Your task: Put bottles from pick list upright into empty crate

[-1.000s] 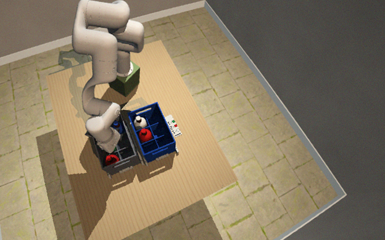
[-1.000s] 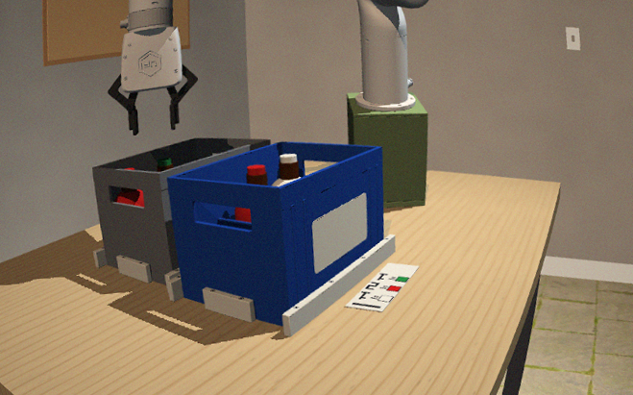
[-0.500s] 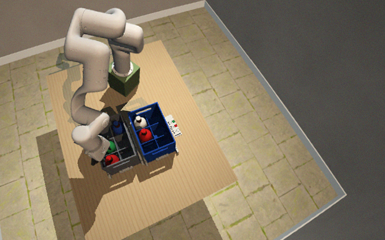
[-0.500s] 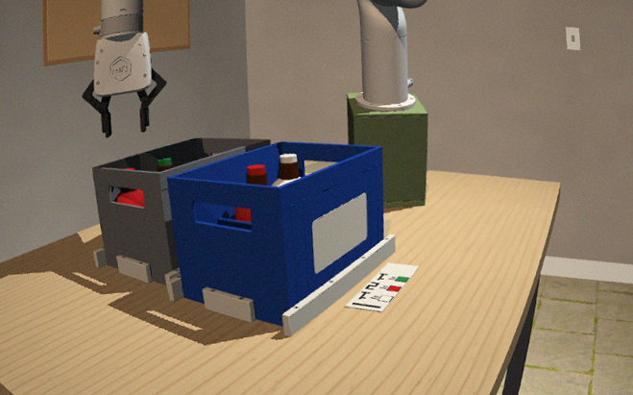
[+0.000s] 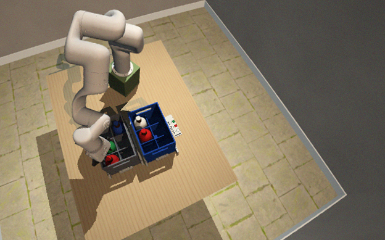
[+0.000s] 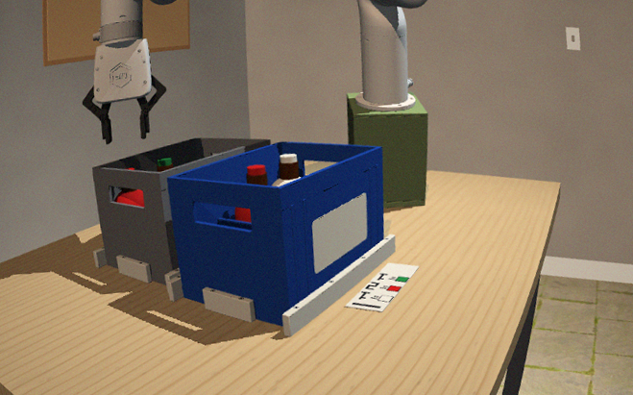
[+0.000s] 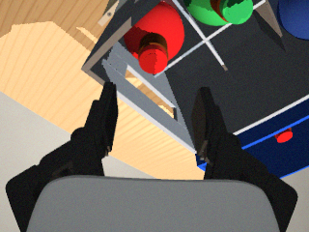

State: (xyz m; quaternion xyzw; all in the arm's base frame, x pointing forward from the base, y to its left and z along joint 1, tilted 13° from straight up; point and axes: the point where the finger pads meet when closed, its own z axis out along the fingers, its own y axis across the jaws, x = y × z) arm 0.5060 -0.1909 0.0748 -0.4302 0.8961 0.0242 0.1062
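My hand is 80 mm past the green-label bottle, 10 mm to the left of it and 140 mm above it. Round my hand: red bottle (100 mm behind, 210 mm to the left, 140 mm below); grey crate (90 mm behind, 30 mm to the left, 150 mm below); blue-label bottle (190 mm behind, 70 mm to the left, 140 mm below).
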